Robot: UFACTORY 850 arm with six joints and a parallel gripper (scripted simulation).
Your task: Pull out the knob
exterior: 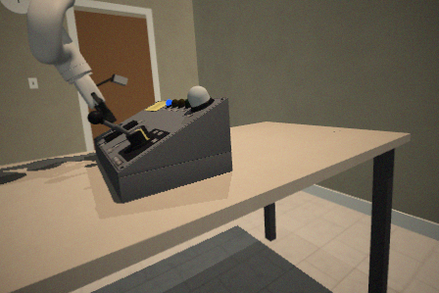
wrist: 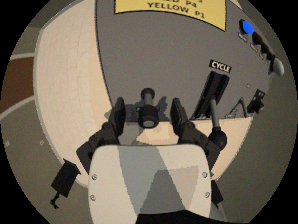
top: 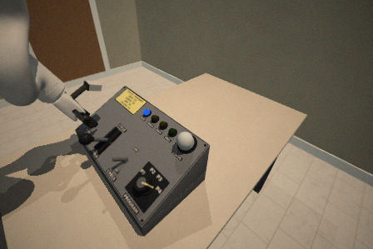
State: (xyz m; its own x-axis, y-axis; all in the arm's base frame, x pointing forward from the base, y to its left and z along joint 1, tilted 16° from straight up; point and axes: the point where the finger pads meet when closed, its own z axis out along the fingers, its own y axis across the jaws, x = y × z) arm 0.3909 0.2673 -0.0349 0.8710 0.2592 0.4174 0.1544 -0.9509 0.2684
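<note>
Right now my hand is right at the mode knob. From my hand the other things lie so: toggle (24 cm to the right, 4 cm ahead, 2 cm below); then black ball lever (12 cm to the right, 1 cm below); then grey sloped console (18 cm to the right, 7 cm ahead, 4 cm below).
</note>
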